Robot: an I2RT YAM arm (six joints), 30 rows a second.
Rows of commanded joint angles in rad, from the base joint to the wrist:
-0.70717, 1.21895, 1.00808, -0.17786, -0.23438, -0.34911
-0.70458, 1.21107, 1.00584, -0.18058, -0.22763, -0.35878
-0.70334, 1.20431, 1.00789, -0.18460, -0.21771, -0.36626
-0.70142, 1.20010, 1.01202, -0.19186, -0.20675, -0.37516
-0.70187, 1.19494, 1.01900, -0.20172, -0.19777, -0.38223
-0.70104, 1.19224, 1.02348, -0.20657, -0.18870, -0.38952
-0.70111, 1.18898, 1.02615, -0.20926, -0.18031, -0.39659
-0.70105, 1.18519, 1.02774, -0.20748, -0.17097, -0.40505
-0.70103, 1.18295, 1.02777, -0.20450, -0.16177, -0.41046
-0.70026, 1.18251, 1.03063, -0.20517, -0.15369, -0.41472
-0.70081, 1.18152, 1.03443, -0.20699, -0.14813, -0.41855
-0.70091, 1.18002, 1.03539, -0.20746, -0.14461, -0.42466
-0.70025, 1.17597, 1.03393, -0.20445, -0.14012, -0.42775
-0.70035, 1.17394, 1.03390, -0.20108, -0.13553, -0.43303
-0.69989, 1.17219, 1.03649, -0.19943, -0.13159, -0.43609
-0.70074, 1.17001, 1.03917, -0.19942, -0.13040, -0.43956
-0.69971, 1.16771, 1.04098, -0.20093, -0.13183, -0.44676
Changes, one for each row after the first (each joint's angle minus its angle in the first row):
0.00259, -0.00788, -0.00224, -0.00272, 0.00675, -0.00967
0.00383, -0.01464, -0.00019, -0.00674, 0.01667, -0.01715
0.00575, -0.01885, 0.00394, -0.01400, 0.02763, -0.02605
0.00530, -0.02401, 0.01092, -0.02386, 0.03661, -0.03312
0.00613, -0.02671, 0.01540, -0.02871, 0.04568, -0.04041
0.00606, -0.02997, 0.01807, -0.03140, 0.05407, -0.04748
0.00612, -0.03376, 0.01966, -0.02962, 0.06341, -0.05594
0.00614, -0.03600, 0.01969, -0.02664, 0.07261, -0.06135
0.00691, -0.03644, 0.02255, -0.02731, 0.08069, -0.06561
0.00636, -0.03743, 0.02635, -0.02913, 0.08625, -0.06944
0.00626, -0.03893, 0.02731, -0.02960, 0.08977, -0.07555
0.00692, -0.04298, 0.02585, -0.02659, 0.09426, -0.07864
0.00682, -0.04501, 0.02582, -0.02322, 0.09885, -0.08392
0.00728, -0.04676, 0.02841, -0.02157, 0.10279, -0.08698
0.00643, -0.04894, 0.03109, -0.02156, 0.10398, -0.09045
0.00746, -0.05124, 0.03290, -0.02307, 0.10255, -0.09765

